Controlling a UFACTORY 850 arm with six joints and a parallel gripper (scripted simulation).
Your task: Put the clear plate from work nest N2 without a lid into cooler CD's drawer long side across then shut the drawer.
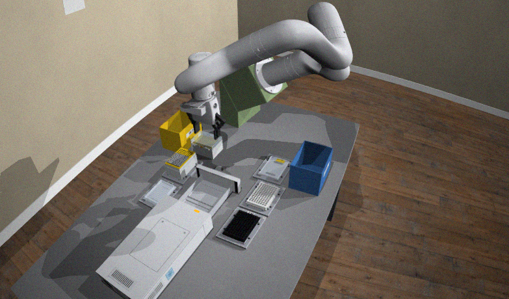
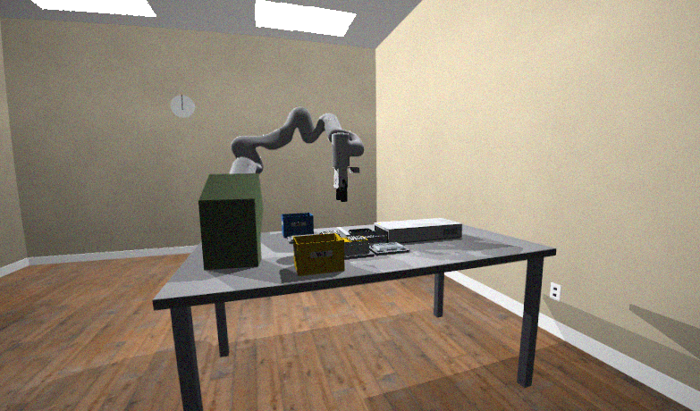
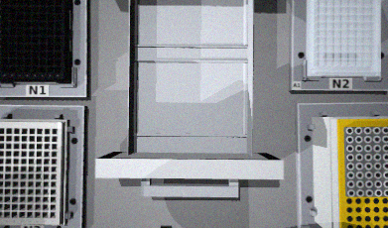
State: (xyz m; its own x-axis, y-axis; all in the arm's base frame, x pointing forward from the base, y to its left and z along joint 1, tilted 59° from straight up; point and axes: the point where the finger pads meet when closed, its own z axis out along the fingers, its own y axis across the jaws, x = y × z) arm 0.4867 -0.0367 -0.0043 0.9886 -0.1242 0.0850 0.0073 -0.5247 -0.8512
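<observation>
Now: hand 19 cm short of the clear plate, 15 cm to the left of it and 22 cm above it. Round my hand: white well plate: 23 cm to the left, 22 cm below; then cooler drawer: 13 cm ahead, 4 cm to the left, 20 cm below; then yellow-rimmed tip box: 16 cm to the right, 18 cm below.
</observation>
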